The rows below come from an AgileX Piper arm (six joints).
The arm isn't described. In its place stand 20 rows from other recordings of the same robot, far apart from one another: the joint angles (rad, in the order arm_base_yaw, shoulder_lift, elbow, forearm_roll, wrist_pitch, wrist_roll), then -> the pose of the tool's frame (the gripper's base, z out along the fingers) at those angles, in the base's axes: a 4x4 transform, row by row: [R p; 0 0 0 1], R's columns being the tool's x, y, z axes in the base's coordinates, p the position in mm.
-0.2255, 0.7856, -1.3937, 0.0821, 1.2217, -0.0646 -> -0.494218 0.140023 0.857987 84.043; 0.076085 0.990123 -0.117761 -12.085; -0.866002 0.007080 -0.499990 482.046; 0 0 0 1
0.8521, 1.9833, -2.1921, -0.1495, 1.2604, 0.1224 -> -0.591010 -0.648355 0.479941 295.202; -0.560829 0.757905 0.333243 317.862; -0.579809 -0.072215 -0.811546 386.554; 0 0 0 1
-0.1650, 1.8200, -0.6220, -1.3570, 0.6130, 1.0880 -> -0.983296 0.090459 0.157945 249.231; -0.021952 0.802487 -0.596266 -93.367; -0.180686 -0.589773 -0.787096 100.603; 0 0 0 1
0.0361, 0.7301, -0.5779, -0.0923, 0.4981, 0.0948 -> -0.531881 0.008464 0.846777 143.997; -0.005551 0.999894 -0.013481 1.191; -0.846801 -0.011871 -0.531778 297.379; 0 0 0 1
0.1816, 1.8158, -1.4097, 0.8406, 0.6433, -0.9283 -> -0.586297 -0.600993 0.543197 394.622; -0.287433 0.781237 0.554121 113.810; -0.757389 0.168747 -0.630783 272.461; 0 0 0 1
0.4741, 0.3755, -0.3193, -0.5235, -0.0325, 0.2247 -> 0.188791 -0.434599 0.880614 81.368; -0.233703 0.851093 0.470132 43.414; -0.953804 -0.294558 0.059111 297.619; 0 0 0 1
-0.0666, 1.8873, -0.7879, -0.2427, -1.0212, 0.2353 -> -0.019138 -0.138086 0.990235 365.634; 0.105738 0.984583 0.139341 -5.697; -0.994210 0.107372 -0.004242 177.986; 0 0 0 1
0.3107, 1.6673, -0.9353, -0.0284, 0.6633, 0.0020 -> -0.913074 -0.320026 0.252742 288.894; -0.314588 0.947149 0.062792 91.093; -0.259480 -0.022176 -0.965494 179.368; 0 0 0 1
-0.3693, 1.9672, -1.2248, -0.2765, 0.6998, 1.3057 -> -0.068677 0.986278 0.150128 346.481; 0.963442 0.104630 -0.246643 -151.265; -0.258966 0.127701 -0.957407 146.115; 0 0 0 1
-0.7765, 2.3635, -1.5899, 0.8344, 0.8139, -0.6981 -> -0.711740 0.454456 0.535626 359.874; 0.640366 0.733187 0.228840 -284.819; -0.288717 0.505872 -0.812857 77.841; 0 0 0 1
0.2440, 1.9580, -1.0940, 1.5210, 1.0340, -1.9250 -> -0.370866 -0.921229 0.117452 337.346; -0.323000 0.246527 0.913726 164.474; -0.870706 0.300933 -0.388986 174.419; 0 0 0 1
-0.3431, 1.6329, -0.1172, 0.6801, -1.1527, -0.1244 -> -0.190861 0.830529 0.523253 154.399; 0.234780 0.556204 -0.797192 -110.691; -0.953127 -0.029303 -0.301149 129.959; 0 0 0 1
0.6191, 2.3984, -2.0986, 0.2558, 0.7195, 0.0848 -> -0.801226 -0.451702 0.392431 429.726; -0.237463 0.842020 0.484369 324.833; -0.549226 0.294901 -0.781911 183.079; 0 0 0 1
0.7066, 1.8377, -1.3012, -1.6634, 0.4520, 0.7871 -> 0.028235 -0.409247 0.911987 347.019; -0.893349 0.398998 0.206705 244.194; -0.448475 -0.820559 -0.354334 263.867; 0 0 0 1
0.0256, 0.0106, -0.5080, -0.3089, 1.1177, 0.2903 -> -0.453439 0.285053 0.844475 -8.126; 0.133616 0.958511 -0.251801 -25.090; -0.881215 -0.001342 -0.472714 278.305; 0 0 0 1
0.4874, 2.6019, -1.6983, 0.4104, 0.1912, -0.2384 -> -0.812463 -0.375037 0.446376 438.089; -0.244935 0.914361 0.322416 240.020; -0.529066 0.152618 -0.834744 -8.632; 0 0 0 1
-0.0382, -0.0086, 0.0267, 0.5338, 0.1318, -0.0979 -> -0.052391 -0.007386 0.998599 56.807; 0.420142 0.907003 0.028751 3.918; -0.905945 0.421060 -0.044416 194.390; 0 0 0 1
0.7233, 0.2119, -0.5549, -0.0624, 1.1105, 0.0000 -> -0.453468 -0.641078 0.619181 19.441; -0.437331 0.765380 0.472160 10.383; -0.776601 -0.056677 -0.627439 287.608; 0 0 0 1
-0.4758, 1.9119, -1.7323, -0.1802, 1.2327, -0.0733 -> -0.918557 0.369656 0.140024 352.820; 0.325570 0.908390 -0.262359 -199.111; -0.224179 -0.195404 -0.954757 288.085; 0 0 0 1
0.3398, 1.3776, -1.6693, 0.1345, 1.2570, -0.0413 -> -0.724093 -0.407298 0.556595 247.238; -0.255508 0.907999 0.332045 99.712; -0.640629 0.098217 -0.761543 451.439; 0 0 0 1
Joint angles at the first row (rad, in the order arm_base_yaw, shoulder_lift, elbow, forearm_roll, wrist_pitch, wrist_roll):
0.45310, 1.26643, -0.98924, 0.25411, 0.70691, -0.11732
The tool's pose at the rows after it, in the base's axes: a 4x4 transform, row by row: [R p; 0 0 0 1], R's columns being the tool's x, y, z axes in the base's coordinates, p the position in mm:
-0.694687 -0.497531 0.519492 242.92; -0.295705 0.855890 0.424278 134.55; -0.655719 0.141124 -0.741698 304.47; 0 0 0 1
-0.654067 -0.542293 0.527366 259.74; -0.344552 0.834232 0.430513 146.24; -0.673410 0.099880 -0.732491 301.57; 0 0 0 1
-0.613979 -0.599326 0.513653 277.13; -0.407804 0.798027 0.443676 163.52; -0.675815 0.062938 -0.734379 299.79; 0 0 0 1
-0.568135 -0.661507 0.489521 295.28; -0.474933 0.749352 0.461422 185.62; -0.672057 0.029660 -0.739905 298.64; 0 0 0 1
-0.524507 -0.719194 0.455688 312.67; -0.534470 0.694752 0.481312 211.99; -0.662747 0.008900 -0.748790 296.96; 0 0 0 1
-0.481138 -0.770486 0.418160 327.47; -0.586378 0.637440 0.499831 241.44; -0.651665 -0.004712 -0.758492 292.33; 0 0 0 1
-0.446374 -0.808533 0.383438 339.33; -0.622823 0.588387 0.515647 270.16; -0.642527 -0.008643 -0.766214 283.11; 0 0 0 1
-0.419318 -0.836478 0.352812 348.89; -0.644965 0.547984 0.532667 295.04; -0.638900 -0.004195 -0.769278 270.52; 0 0 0 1
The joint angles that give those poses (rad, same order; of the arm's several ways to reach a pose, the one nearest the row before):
0.45592, 1.32431, -1.01287, 0.25755, 0.64048, -0.16729
0.46813, 1.39523, -1.06268, 0.26030, 0.60432, -0.22825
0.49088, 1.48018, -1.14144, 0.26645, 0.60219, -0.29232
0.52021, 1.57682, -1.24583, 0.27338, 0.62086, -0.35595
0.55512, 1.68213, -1.37093, 0.27980, 0.65795, -0.40491
0.59517, 1.79131, -1.50214, 0.28286, 0.69834, -0.44020
0.63271, 1.89700, -1.62167, 0.28820, 0.72787, -0.46295
0.66140, 1.99279, -1.72150, 0.30563, 0.74339, -0.48793

